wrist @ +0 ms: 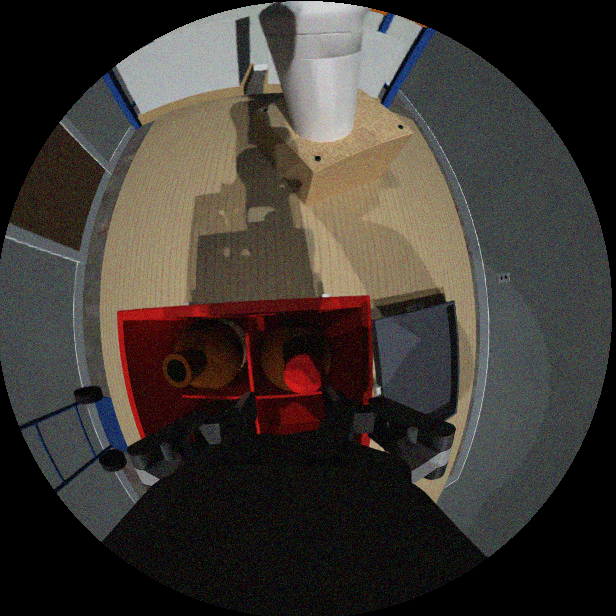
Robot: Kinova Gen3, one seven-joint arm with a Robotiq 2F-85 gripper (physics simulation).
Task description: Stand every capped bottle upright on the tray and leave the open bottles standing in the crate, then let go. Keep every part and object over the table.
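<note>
A red crate (247, 362) with divided compartments stands on the wooden table, right below the wrist camera. In its left compartment stands a brown bottle with an open dark mouth (198, 362). In the compartment to its right stands a brown bottle with a red cap (301, 370). A grey tray (416, 359) lies just right of the crate and looks empty. My gripper (290, 402) hangs over the crate with its two dark fingers spread apart, one on each side of the red cap and just nearer the camera. The fingers hold nothing.
The arm's white base (321, 74) stands on a wooden block (356, 152) at the far end of the table. The table edges curve close on the left and right, with grey floor beyond. A blue-framed cart (63, 430) stands off the left edge.
</note>
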